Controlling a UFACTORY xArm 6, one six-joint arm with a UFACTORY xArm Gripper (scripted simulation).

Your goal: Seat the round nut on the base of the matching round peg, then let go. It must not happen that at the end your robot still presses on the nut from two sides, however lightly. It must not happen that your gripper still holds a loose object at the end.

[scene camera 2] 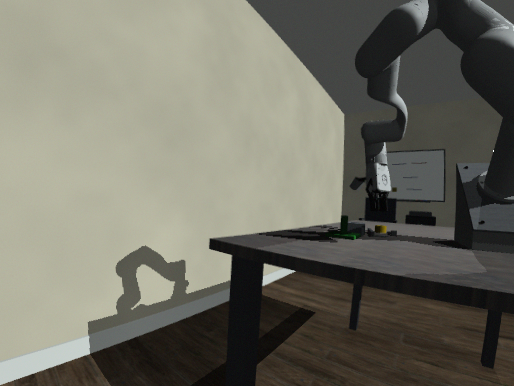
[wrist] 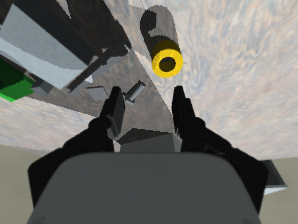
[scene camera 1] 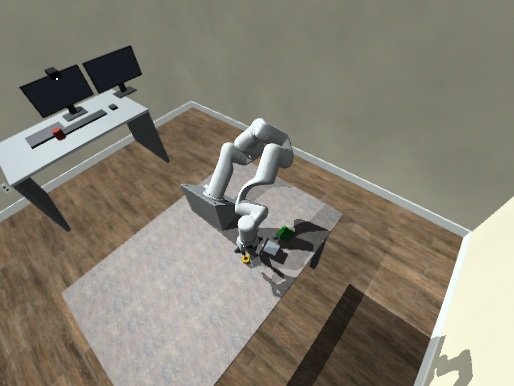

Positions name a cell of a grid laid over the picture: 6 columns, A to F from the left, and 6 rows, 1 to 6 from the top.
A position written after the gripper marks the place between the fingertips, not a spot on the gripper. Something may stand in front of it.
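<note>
The gripper (scene camera 2: E4) visible. The gripper (wrist: C3) visible too.
</note>
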